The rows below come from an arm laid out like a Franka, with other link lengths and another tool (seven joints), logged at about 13 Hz.
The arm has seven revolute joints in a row. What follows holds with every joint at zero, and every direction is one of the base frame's. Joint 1 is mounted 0.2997 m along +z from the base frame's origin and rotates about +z. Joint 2 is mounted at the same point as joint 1 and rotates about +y. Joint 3 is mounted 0.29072 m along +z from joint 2 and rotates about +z. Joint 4 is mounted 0.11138 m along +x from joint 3 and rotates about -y. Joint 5 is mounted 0.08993 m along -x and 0.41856 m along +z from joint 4 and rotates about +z. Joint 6 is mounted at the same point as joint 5 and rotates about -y. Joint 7 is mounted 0.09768 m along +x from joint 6 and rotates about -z. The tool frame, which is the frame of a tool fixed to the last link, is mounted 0.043 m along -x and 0.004 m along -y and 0.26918 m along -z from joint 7; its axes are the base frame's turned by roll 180, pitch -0.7 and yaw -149.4 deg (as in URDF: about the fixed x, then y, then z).
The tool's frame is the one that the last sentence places.
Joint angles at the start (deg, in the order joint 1, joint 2, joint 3, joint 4, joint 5, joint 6, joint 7):
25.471, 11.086, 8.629, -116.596, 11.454, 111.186, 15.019
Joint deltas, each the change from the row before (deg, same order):
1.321, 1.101, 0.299, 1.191, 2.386, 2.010, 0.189
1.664, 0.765, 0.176, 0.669, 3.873, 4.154, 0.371
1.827, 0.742, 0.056, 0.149, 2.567, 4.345, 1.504
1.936, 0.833, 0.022, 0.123, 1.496, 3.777, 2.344
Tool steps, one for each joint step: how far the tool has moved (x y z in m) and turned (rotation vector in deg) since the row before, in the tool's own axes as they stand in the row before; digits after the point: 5 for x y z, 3 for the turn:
-0.01911, 0.02074, 0.00158, -1.451, -2.236, -0.492
-0.02672, 0.02598, 0.00118, -2.177, -4.320, 0.284
-0.02154, 0.02146, 0.00688, -1.105, -3.608, 1.160
-0.01577, 0.01979, 0.00992, -0.469, -2.641, 1.557

